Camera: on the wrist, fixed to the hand. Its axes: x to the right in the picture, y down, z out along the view.
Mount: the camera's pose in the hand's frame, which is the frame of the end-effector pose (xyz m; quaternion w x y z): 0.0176 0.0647 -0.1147 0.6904 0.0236 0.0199 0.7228
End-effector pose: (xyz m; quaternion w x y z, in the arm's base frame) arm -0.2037 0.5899 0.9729 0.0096 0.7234 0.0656 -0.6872
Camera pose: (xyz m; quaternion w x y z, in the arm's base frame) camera -0.0820 0.5391 0.9568 0.4850 0.5608 -0.4936 -0.4547
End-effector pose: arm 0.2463 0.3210 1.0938 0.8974 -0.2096 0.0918 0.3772
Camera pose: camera 0.2115 0.3217 0.9656 0.3500 -0.0647 0.2416 0.9027
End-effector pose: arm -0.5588 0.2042 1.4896 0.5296 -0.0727 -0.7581 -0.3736
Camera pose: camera -0.4477 0.1713 1.5547 0.6524 -0.5782 -0.4691 0.1413
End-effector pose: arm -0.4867 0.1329 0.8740 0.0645 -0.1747 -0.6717 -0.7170
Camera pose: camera -0.5007 0.0166 0.9366 0.5803 -0.5903 -0.3531 -0.4360
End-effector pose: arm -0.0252 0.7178 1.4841 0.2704 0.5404 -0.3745 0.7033
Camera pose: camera -0.1447 0.7742 1.4703 0.3269 -0.0948 0.6272 -0.7006
